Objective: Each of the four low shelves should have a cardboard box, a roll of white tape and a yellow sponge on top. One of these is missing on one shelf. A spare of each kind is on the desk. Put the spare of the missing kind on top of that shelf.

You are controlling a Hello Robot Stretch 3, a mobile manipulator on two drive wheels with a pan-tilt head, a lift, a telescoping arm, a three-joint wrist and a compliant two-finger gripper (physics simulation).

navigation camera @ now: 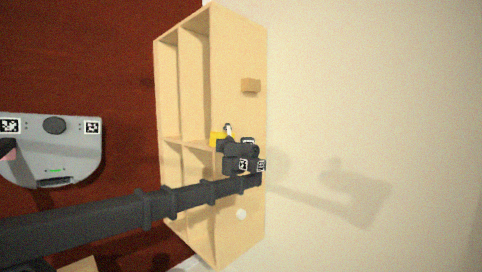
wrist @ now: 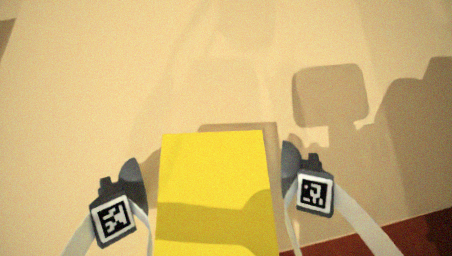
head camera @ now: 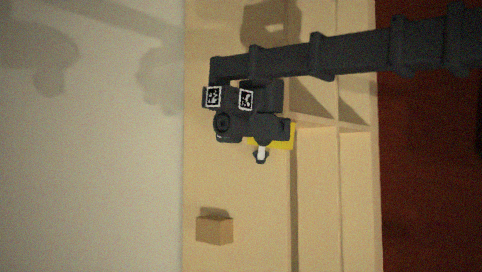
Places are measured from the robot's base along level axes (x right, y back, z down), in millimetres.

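Pixels of known places: gripper, between the fingertips: [wrist: 212, 168]; robot's base, origin of its link: [navigation camera: 54, 124].
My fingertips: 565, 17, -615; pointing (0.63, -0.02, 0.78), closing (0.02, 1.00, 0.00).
Observation:
Ahead of a thing's pixels: the offset from my fingertips to its top centre, as dx, dy, dz. "spot": to the spot under its first point. Level surfaces: height alone.
A yellow sponge @(-40, +0, -40) [head camera: 286, 141] [navigation camera: 218, 139] [wrist: 212, 160] is at the front edge of the low shelf's top @(dz +5) [head camera: 240, 195] [navigation camera: 236, 55] [wrist: 75, 100], near the middle of its length. Whether it rests fully on the top cannot be told. My gripper [wrist: 212, 168] is open around the sponge, with a gap between each fingertip and its sides; the wrist hides part of both in the head and navigation views. A cardboard box @(+119, -259, -45) [head camera: 214, 230] [navigation camera: 250, 85] stands on the same top to one side. A white tape roll @(+123, +388, -19) [navigation camera: 241, 214] stands to the other side.
My arm [head camera: 360, 56] [navigation camera: 120, 209] reaches across the shelf's open compartments. A pale wall [head camera: 90, 175] [navigation camera: 375, 100] runs behind the shelf. Dark red floor @(dz +615) [head camera: 430, 200] [navigation camera: 120, 65] lies in front, with my base [navigation camera: 75, 145] on it. A light wooden piece @(spot: -471, +722, +561) [navigation camera: 82, 265] shows at the bottom of the navigation view.

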